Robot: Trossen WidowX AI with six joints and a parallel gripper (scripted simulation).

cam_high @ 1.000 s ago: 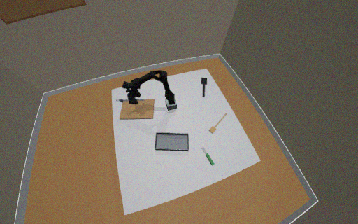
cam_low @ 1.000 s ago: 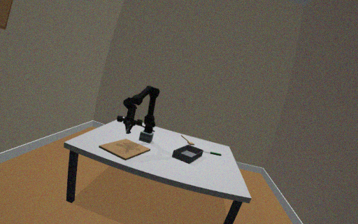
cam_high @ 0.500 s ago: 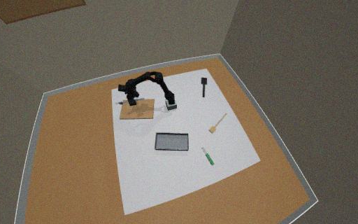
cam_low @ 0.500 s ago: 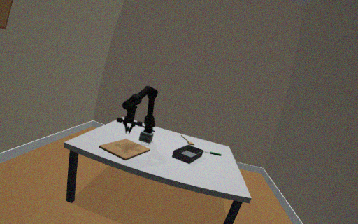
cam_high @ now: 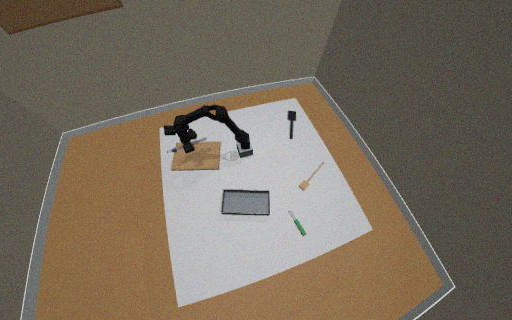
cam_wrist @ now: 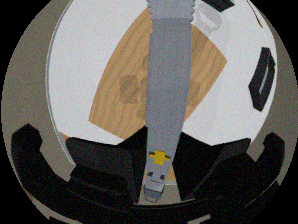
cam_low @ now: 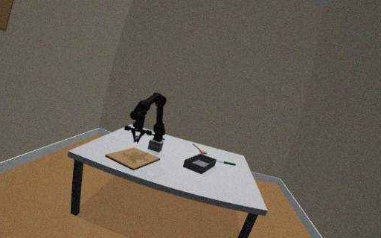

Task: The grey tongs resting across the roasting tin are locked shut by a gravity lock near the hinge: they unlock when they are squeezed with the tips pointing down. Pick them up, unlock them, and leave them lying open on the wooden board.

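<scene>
Now: the wooden board 10 mm behind my gripper tip, 30 mm to the left of it and 120 mm below it. From my gripper tip the other things lie so: roasting tin: 410 mm ahead, 350 mm to the left, 100 mm below; then black spatula: 230 mm behind, 850 mm to the left, 120 mm below; then green-handled tool: 580 mm ahead, 660 mm to the left, 120 mm below.
</scene>
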